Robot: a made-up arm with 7 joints. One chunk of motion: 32 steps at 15 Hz.
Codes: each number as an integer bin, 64 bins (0 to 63) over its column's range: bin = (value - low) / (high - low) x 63, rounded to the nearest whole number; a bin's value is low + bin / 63 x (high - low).
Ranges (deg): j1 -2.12..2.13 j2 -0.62..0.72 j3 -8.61..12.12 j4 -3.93..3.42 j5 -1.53..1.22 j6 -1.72..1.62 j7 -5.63..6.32
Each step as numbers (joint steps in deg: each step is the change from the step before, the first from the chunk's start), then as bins.
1 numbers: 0.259 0.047 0.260 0.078 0.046 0.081 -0.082
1 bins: 35 31 27 34 36 34 29
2 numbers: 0.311 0.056 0.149 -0.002 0.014 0.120 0.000
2 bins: 36 32 27 34 35 35 30
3 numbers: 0.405 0.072 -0.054 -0.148 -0.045 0.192 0.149
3 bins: 37 33 26 32 34 36 30
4 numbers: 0.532 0.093 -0.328 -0.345 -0.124 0.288 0.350
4 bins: 39 34 25 31 32 38 32
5 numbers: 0.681 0.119 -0.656 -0.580 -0.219 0.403 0.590
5 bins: 42 35 24 29 30 40 33
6 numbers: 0.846 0.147 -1.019 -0.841 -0.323 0.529 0.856
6 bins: 44 36 23 26 28 42 34
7 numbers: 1.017 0.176 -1.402 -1.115 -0.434 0.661 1.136
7 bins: 47 37 22 24 25 45 36
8 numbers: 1.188 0.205 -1.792 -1.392 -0.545 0.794 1.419
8 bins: 49 39 21 22 23 47 37
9 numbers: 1.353 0.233 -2.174 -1.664 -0.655 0.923 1.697
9 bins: 51 40 20 19 20 50 39
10 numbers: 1.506 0.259 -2.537 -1.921 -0.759 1.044 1.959
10 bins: 54 41 18 17 18 52 40
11 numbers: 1.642 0.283 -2.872 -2.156 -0.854 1.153 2.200
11 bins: 56 42 17 15 15 54 41
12 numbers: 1.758 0.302 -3.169 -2.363 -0.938 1.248 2.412
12 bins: 57 43 17 13 14 56 42
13 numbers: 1.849 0.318 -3.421 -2.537 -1.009 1.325 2.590
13 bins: 59 44 16 12 12 57 43
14 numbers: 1.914 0.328 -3.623 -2.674 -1.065 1.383 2.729
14 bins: 60 45 15 11 11 59 44
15 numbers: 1.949 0.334 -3.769 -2.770 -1.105 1.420 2.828
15 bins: 60 45 15 10 10 59 45
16 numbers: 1.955 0.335 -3.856 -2.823 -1.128 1.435 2.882
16 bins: 60 45 14 9 9 60 45
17 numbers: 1.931 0.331 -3.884 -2.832 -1.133 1.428 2.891
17 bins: 60 45 14 9 9 59 45
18 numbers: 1.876 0.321 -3.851 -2.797 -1.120 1.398 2.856
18 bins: 59 44 14 10 9 59 45
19 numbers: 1.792 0.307 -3.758 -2.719 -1.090 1.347 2.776
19 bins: 58 44 15 10 10 58 44
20 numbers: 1.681 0.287 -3.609 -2.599 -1.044 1.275 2.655
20 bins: 56 43 15 11 11 56 44
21 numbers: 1.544 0.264 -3.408 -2.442 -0.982 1.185 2.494
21 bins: 54 42 16 13 13 55 43
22 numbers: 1.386 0.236 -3.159 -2.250 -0.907 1.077 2.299
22 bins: 52 40 17 14 14 53 42
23 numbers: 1.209 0.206 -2.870 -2.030 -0.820 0.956 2.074
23 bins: 49 39 17 16 16 50 41
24 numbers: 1.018 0.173 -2.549 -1.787 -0.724 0.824 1.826
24 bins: 47 37 18 18 18 48 39
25 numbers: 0.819 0.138 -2.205 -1.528 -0.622 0.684 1.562
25 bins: 44 36 19 21 21 45 38
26 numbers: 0.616 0.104 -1.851 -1.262 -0.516 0.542 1.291
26 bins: 41 34 21 23 23 43 36
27 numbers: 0.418 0.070 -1.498 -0.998 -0.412 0.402 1.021
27 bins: 38 32 22 25 26 40 35
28 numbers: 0.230 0.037 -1.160 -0.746 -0.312 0.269 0.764
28 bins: 35 31 23 27 28 38 34
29 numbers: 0.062 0.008 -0.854 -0.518 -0.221 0.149 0.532
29 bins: 32 30 24 29 30 35 32
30 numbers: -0.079 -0.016 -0.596 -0.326 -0.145 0.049 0.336
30 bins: 30 28 24 31 32 33 31
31 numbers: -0.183 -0.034 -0.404 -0.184 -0.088 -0.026 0.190
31 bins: 29 28 25 32 33 32 31
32 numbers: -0.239 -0.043 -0.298 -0.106 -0.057 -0.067 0.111
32 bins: 28 27 25 33 34 31 30
